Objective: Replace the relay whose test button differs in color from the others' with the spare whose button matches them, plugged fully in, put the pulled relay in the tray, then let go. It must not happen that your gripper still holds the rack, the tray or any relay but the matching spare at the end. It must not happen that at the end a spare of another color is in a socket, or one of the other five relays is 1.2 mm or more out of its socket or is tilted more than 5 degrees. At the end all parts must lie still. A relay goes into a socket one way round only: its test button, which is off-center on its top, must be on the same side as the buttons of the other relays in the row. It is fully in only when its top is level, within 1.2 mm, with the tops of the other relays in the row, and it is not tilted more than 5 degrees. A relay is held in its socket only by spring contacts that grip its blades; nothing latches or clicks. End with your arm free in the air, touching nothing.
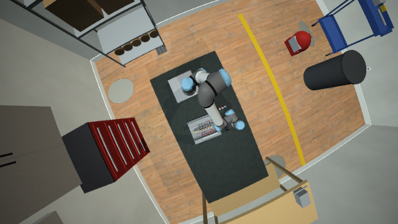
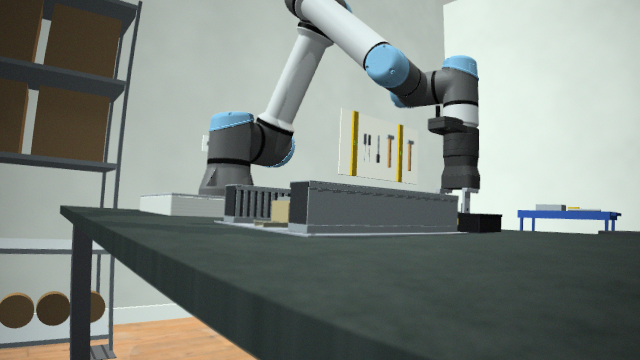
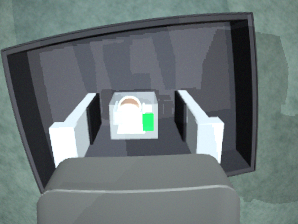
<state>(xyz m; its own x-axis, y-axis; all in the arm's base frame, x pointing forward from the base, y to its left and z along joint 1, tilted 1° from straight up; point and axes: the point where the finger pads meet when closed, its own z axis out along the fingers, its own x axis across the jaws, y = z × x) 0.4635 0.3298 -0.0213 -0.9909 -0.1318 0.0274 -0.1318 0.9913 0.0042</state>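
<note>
My gripper is now 10 mm above the white relay. Round my hand: tray: 20 mm below; then panel: 270 mm to the right, 40 mm below, 10 mm ahead.
</note>
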